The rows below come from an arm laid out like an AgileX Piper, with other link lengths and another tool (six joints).
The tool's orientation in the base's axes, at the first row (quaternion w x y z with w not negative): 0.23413 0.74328 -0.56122 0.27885
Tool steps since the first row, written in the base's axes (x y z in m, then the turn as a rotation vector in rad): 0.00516 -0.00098 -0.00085 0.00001 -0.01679 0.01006; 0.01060 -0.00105 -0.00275 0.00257 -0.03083 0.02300; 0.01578 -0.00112 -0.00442 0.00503 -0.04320 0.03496; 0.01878 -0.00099 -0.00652 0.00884 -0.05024 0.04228; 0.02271 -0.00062 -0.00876 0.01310 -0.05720 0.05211; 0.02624 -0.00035 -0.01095 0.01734 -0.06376 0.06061
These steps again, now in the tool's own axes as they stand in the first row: 0.00122 -0.00475 0.00206 0.01863 0.00472 0.00371; 0.00115 -0.01005 0.00432 0.03783 0.00636 0.00387; 0.00118 -0.01509 0.00638 0.05516 0.00762 0.00363; 0.00031 -0.01809 0.00830 0.06589 0.00604 0.00348; -0.00062 -0.02206 0.01029 0.07836 0.00408 0.00151; -0.00154 -0.02561 0.01226 0.08964 0.00200 0.00024
